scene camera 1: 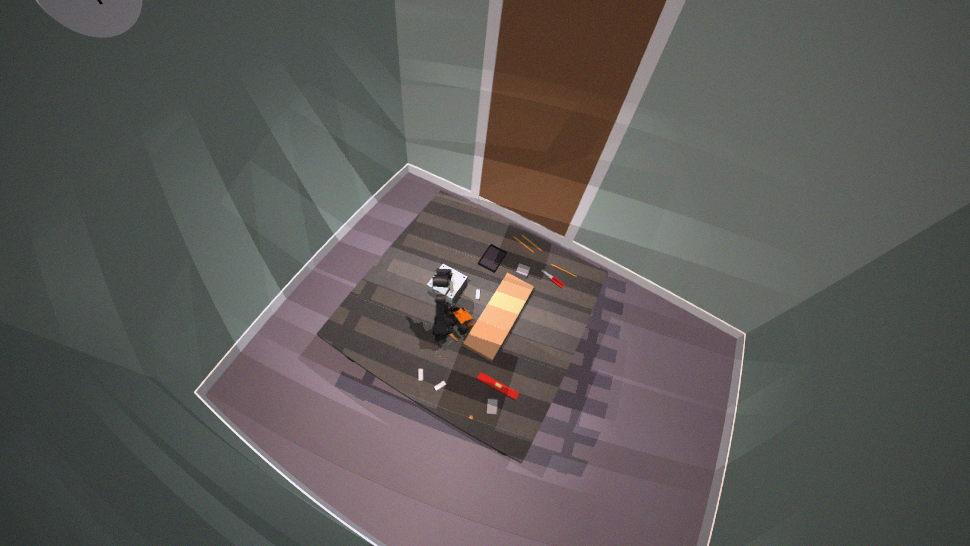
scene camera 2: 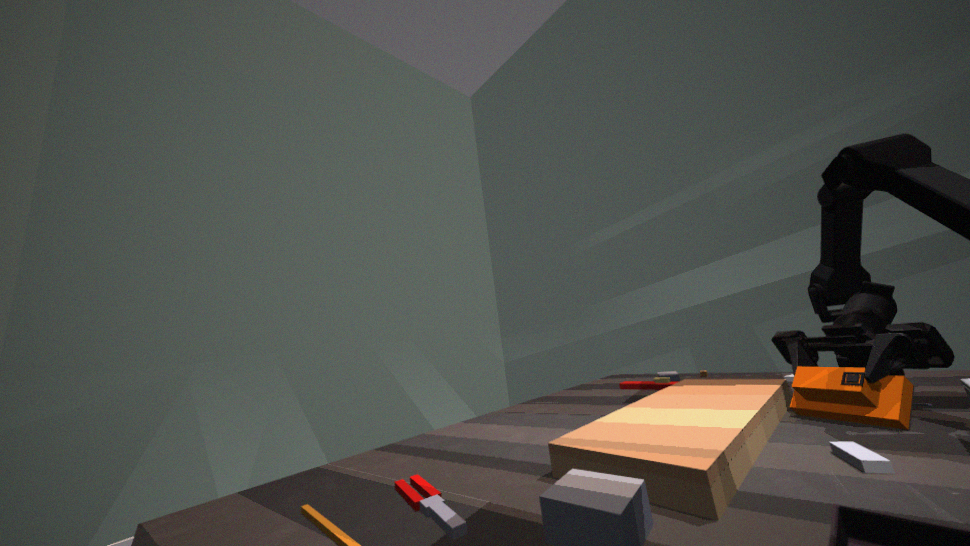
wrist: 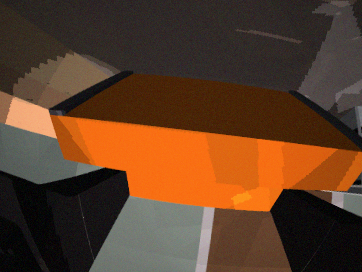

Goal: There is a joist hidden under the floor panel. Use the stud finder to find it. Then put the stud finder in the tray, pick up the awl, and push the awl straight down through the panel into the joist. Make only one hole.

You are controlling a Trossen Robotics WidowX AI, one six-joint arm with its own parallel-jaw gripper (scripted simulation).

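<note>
You'd see the gripper (scene camera 2: 829, 378), (wrist: 202, 176) here, and there's an orange stud finder (scene camera 2: 838, 393), (wrist: 201, 142) as well. There's also a white block (scene camera 2: 869, 462).
</note>
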